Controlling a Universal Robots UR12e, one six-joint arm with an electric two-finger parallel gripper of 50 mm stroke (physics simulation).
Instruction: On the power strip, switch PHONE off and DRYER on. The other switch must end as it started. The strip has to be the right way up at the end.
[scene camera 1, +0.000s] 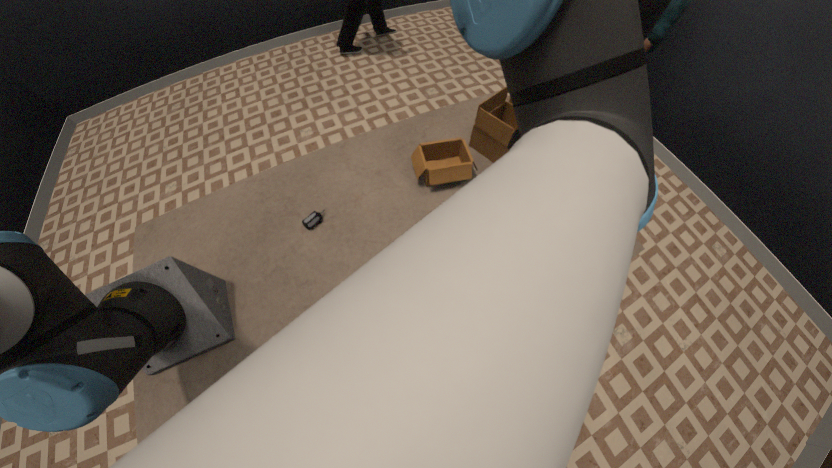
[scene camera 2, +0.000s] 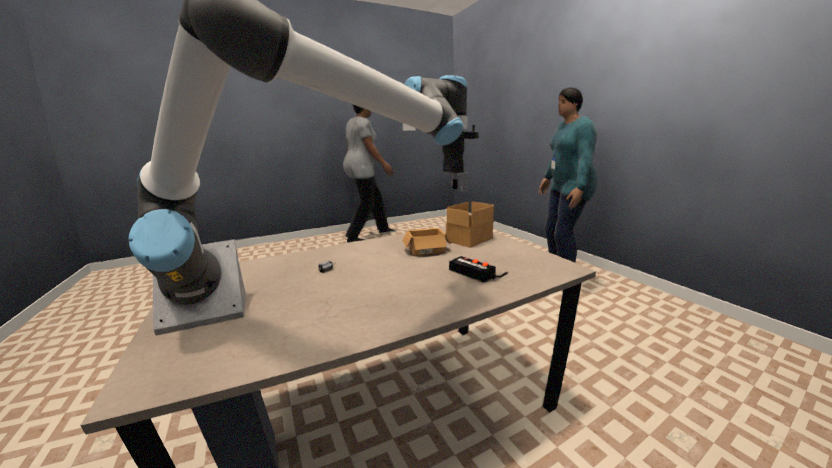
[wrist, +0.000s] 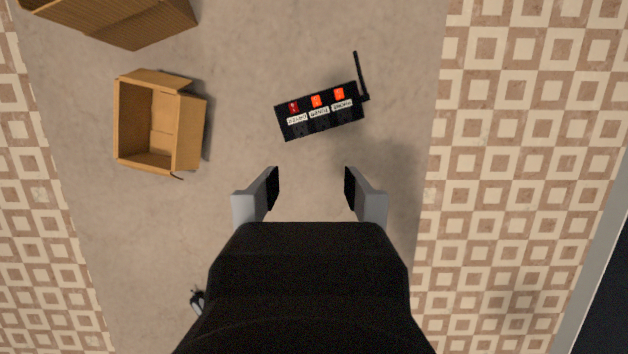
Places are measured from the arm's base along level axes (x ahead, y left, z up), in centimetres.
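Pixels of known places: gripper, fingertip midpoint: (scene camera 2: 458, 190) (wrist: 311, 179); arm's base at its link origin: (scene camera 1: 145, 316) (scene camera 2: 190, 276).
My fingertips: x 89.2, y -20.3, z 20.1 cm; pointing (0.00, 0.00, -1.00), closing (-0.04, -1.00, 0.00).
For each thing: its top centre in the pictures, then the offset to it from my fingertips. "spot": a spot on its surface instead. Level surfaces: height alone.
- black power strip at a spot on its surface: (wrist: 320, 111) spot: dx +5.8, dy -1.5, dz -28.8 cm
- PHONE switch at a spot on its surface: (wrist: 339, 93) spot: dx +9.0, dy -5.2, dz -28.4 cm
- TUNER switch at a spot on its surface: (wrist: 316, 100) spot: dx +7.9, dy -0.7, dz -28.4 cm
- DRYER switch at a spot on its surface: (wrist: 293, 107) spot: dx +6.8, dy +3.8, dz -28.4 cm
- low open box at its top centre: (wrist: 141, 127) (scene camera 1: 444, 151) (scene camera 2: 425, 231) dx +4.2, dy +31.3, dz -23.9 cm
- table at its surface level: dz -32.9 cm
- taller open box at its top centre: (scene camera 1: 514, 104) (scene camera 2: 470, 206) dx +31.1, dy +32.2, dz -15.3 cm
- small dark object at its top centre: (scene camera 1: 312, 215) (wrist: 195, 306) (scene camera 2: 327, 262) dx -41.7, dy +32.9, dz -29.5 cm
The black power strip (scene camera 2: 472, 268) (wrist: 320, 111) lies on the table, switches facing up, its short cable at the PHONE end. In the wrist view its labels read upside down. The PHONE switch (wrist: 339, 93) and the TUNER switch (wrist: 316, 100) are bright orange, as if lit. The DRYER switch (wrist: 293, 107) is dark red, as if unlit. My gripper (scene camera 2: 459, 185) (wrist: 311, 179) is open and empty, high above the table. In the wrist view the strip shows just beyond the fingertips. In scene camera 1 the arm hides the strip and the gripper.
A low open box (scene camera 1: 448, 174) (scene camera 2: 426, 244) (wrist: 190, 132) stands on the table (scene camera 2: 349, 302) beside the strip. A taller open box (scene camera 1: 493, 135) (scene camera 2: 468, 228) (wrist: 150, 25) is behind it. A small dark object (scene camera 1: 312, 220) (scene camera 2: 325, 266) (wrist: 198, 303) lies nearer the robot base. Two people stand beyond the table.
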